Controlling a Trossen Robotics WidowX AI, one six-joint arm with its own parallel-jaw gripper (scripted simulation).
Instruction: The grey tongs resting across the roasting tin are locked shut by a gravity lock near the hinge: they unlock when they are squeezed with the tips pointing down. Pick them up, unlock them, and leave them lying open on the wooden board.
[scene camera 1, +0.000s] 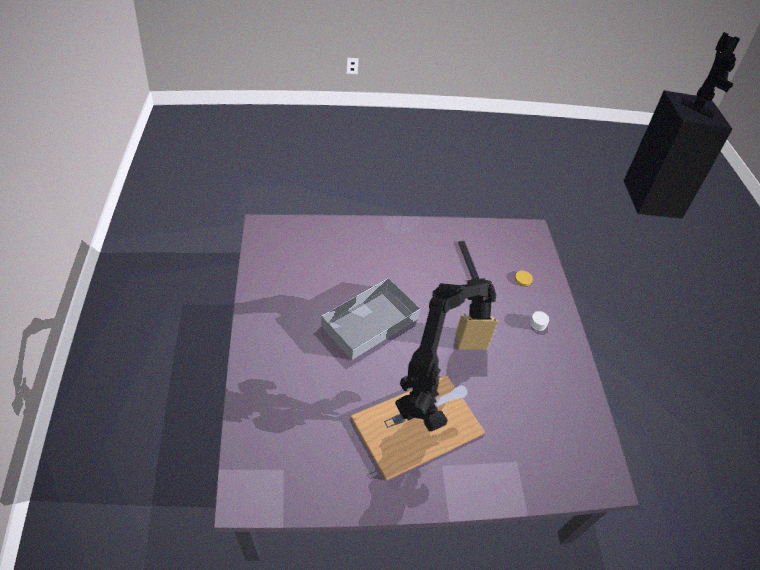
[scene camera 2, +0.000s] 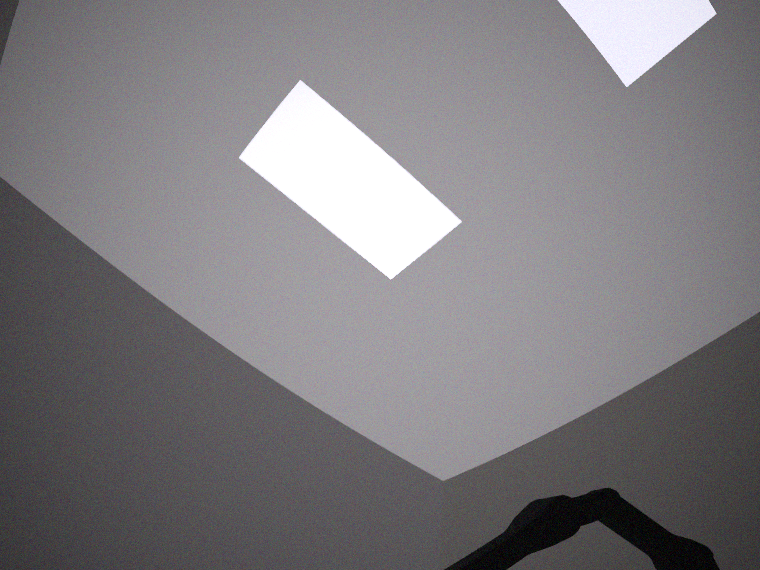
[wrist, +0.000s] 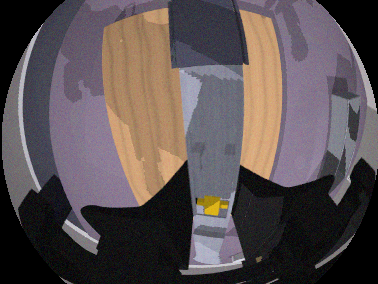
In view: my gripper (scene camera 1: 419, 414), a wooden board (scene camera 1: 395, 450) and a grey roasting tin (scene camera 1: 359, 324).
My gripper shows as well in the wrist view (wrist: 205, 162). The wooden board shows as well in the wrist view (wrist: 142, 92).
